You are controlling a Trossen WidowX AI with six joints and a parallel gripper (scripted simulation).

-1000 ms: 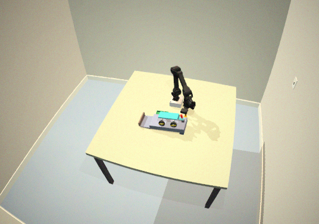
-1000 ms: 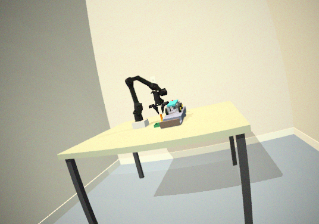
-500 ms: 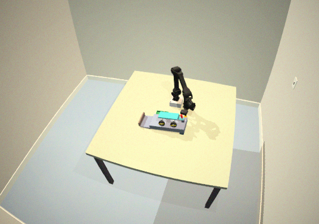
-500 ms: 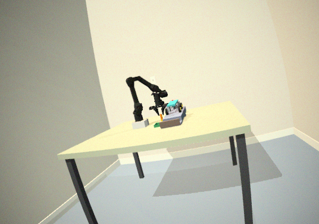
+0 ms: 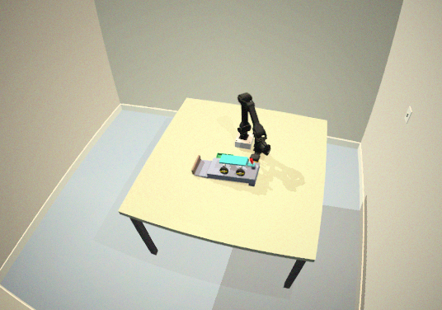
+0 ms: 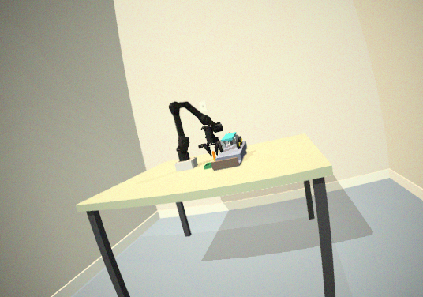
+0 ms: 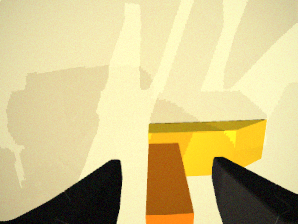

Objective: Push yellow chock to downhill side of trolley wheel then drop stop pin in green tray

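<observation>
The teal trolley is 170 mm ahead of my gripper tip, 100 mm to the right of it and 80 mm above it. Also, from my gripper tip: yellow chock (20 mm ahead, 10 mm below); grey ramp (170 mm ahead, 110 mm to the right, 20 mm above); red-headed stop pin (140 mm ahead, 100 mm above, 10 mm to the left).
</observation>
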